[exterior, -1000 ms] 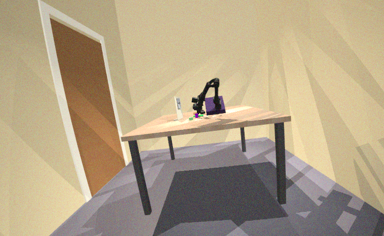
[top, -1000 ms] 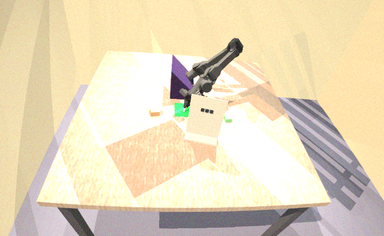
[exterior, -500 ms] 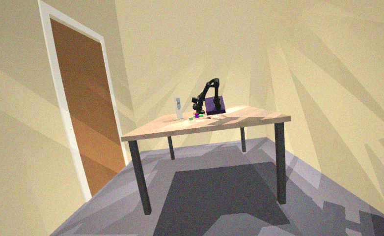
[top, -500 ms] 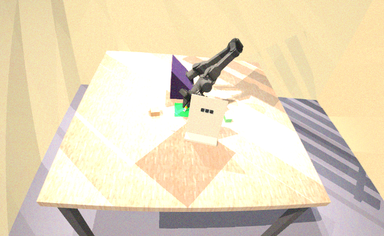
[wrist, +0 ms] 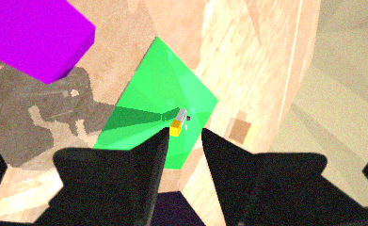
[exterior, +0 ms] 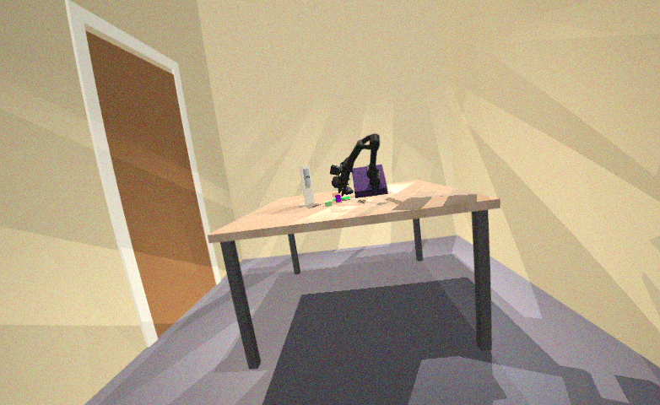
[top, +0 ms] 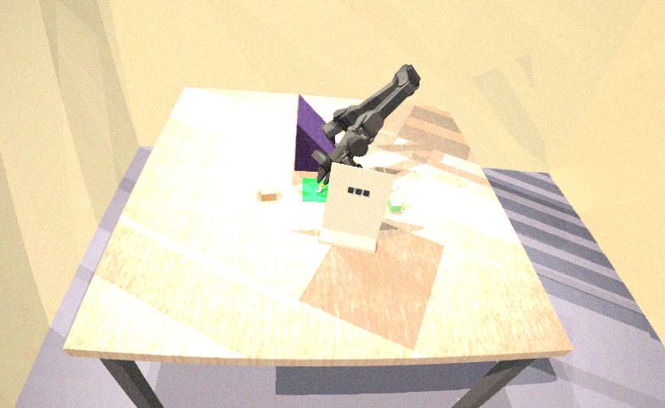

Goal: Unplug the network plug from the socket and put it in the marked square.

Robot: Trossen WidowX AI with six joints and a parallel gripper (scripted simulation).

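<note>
Right now my gripper tip is 10 mm short of the network plug and 10 mm above it. The rest, counted from my gripper tip: magenta block: 120 mm to the left, 10 mm below; then green marked square: 30 mm below; then tan block: 60 mm ahead, 170 mm to the right, 10 mm below.
</note>
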